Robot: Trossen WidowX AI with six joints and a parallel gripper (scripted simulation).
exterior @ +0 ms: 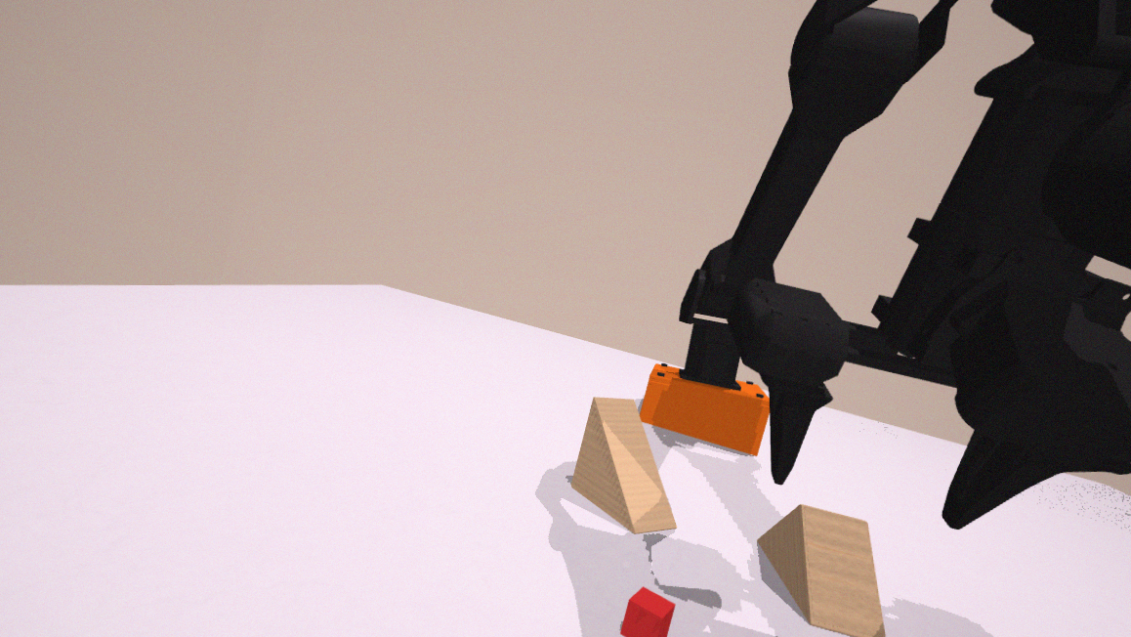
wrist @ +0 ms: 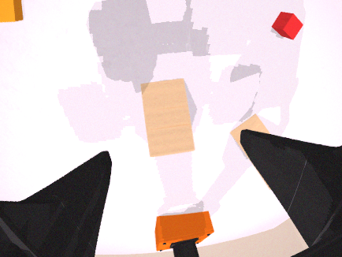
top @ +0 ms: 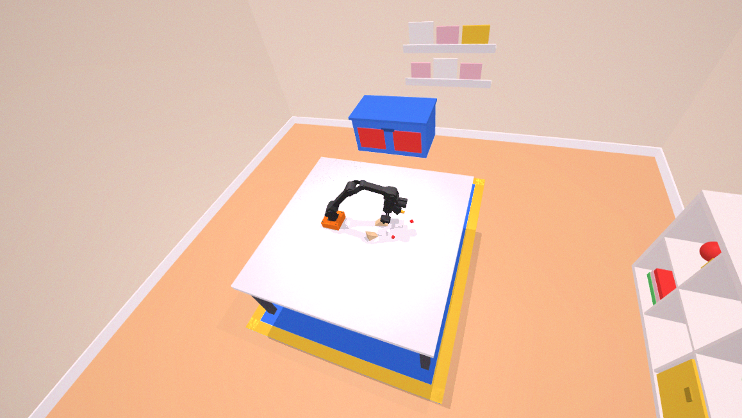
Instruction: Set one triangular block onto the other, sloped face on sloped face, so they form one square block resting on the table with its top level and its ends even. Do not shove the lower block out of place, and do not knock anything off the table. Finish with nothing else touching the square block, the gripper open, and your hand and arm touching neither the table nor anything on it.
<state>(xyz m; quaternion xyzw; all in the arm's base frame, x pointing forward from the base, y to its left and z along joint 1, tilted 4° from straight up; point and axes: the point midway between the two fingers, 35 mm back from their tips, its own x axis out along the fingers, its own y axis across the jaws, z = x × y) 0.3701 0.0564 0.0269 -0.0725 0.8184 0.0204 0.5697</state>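
Right now my gripper tip is 8 cm short of the red cube, 10 cm to the left of it and 6 cm above it.
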